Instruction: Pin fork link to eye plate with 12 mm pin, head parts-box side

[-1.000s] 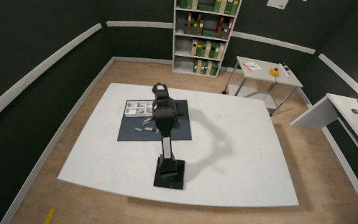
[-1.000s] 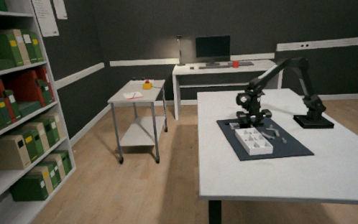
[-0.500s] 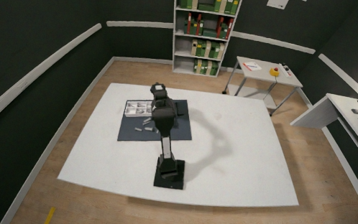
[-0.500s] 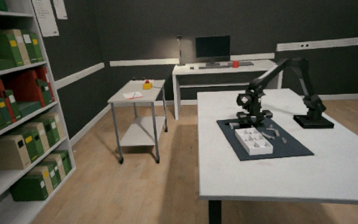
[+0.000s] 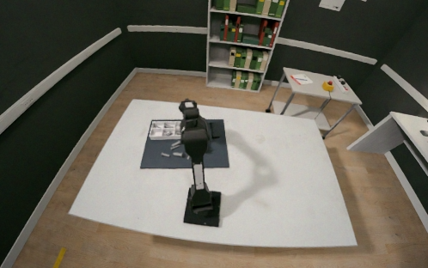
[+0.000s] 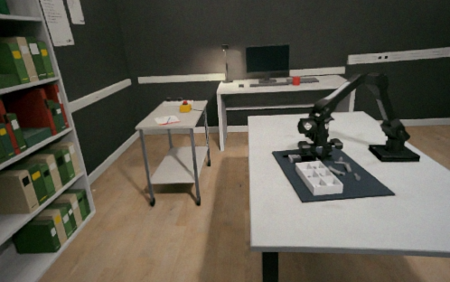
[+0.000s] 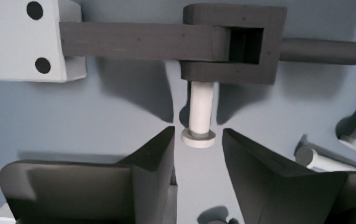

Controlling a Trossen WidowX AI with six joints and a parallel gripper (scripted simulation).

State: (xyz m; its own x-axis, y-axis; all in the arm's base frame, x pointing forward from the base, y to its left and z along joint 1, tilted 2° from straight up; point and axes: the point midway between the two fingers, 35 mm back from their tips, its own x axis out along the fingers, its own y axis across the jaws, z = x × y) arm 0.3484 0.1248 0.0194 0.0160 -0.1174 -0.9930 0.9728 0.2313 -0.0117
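Now: the eye plate 30 mm ahead of my hand, 50 mm to the right of it and 30 mm below it. From my hand the other things lie so: dark blue mat 10 mm behind, 50 mm to the left, 50 mm below; then grey block 100 mm ahead, 30 mm to the right, 30 mm below; then pin 100 mm behind, 40 mm to the right, 40 mm below.
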